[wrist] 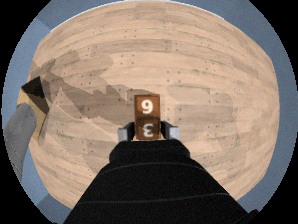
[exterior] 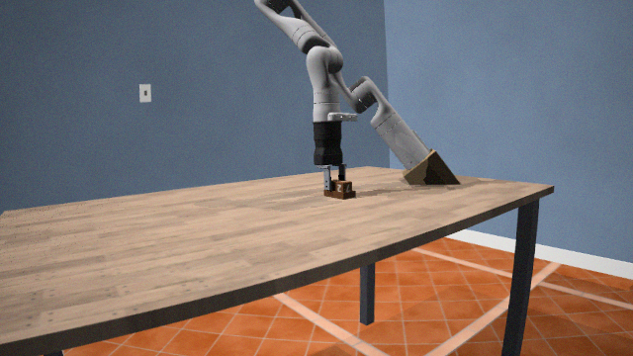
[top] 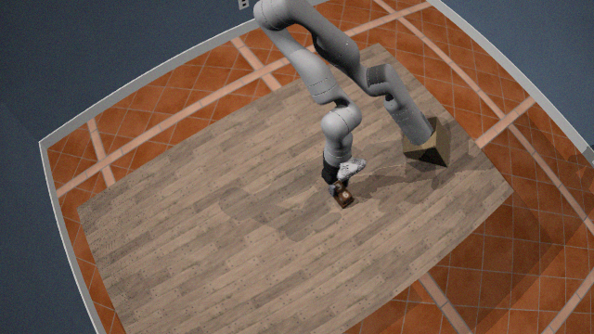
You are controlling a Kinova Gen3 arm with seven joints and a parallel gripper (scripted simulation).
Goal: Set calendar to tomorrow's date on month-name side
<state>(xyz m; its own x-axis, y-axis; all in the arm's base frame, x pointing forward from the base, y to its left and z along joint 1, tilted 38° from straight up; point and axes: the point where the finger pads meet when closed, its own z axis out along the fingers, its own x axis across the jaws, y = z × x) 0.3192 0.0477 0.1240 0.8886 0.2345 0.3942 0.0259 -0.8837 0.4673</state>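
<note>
Now: hand 2 cm to the right of the dark brown calendar tray and 3 cm above it.
</note>
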